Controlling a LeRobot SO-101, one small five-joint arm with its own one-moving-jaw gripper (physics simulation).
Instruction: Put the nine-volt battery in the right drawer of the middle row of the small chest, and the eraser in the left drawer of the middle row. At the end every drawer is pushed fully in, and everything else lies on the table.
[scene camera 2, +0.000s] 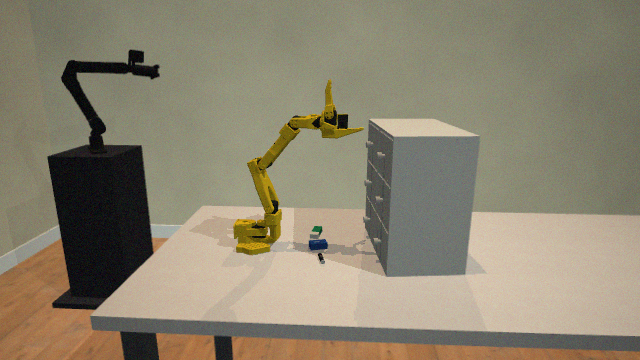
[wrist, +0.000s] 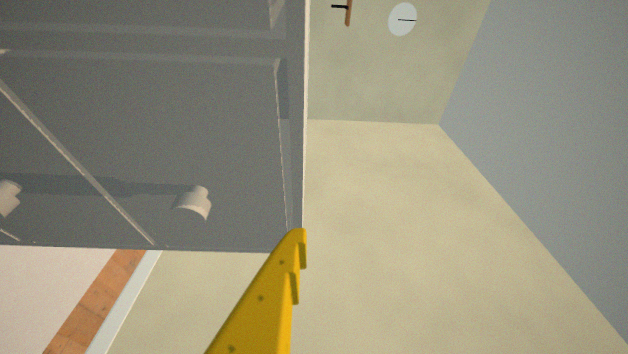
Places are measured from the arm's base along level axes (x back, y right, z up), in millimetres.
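Pixels of known places: hand, tool point: (scene camera 2: 361, 127) (wrist: 306, 242); arm's base, link origin: (scene camera 2: 262, 246).
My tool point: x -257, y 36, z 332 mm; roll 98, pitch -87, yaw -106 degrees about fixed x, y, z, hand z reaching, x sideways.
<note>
For each thing: its top centre in the pictures, then the offset to it from my tool point. "pt": a spot on its surface instead. Level surfaces: height alone.
- middle row's right knob, surface spot: (scene camera 2: 379, 199) pt dx -46, dy +42, dz -166 mm
- green-and-white piece, top centre: (scene camera 2: 316, 230) dx +117, dy -132, dz -319 mm
- blue block, top centre: (scene camera 2: 318, 241) dx +105, dy -40, dz -314 mm
- small dark piece with a light end, top centre: (scene camera 2: 321, 256) dx +93, dy +35, dz -322 mm
- table, surface height: dz -332 mm
The small chest (scene camera 2: 430, 205) (wrist: 125, 125) stands to the right in the scene view, its drawers looking pushed in. The middle row's right knob (scene camera 2: 379, 199) is nearer the camera, its left knob (scene camera 2: 368, 183) farther. A green-and-white piece (scene camera 2: 316, 232), a blue block (scene camera 2: 318, 244) and a small dark piece with a light end (scene camera 2: 321, 258) lie on the table between arm base and chest; which is the battery or the eraser is too small to tell. My gripper (scene camera 2: 346, 105) is wide open and empty, high before the chest's top edge. In the wrist view its fixed jaw (wrist: 265, 305) shows.
The table (scene camera 2: 240, 300) bears the arm base and chest. A black arm (scene camera 2: 82, 95) stands on a dark pedestal (scene camera 2: 105, 220) beyond the table's left side. In the wrist view two drawer knobs (wrist: 195, 200) (wrist: 7, 197) show on the chest front, left of the jaw tip.
</note>
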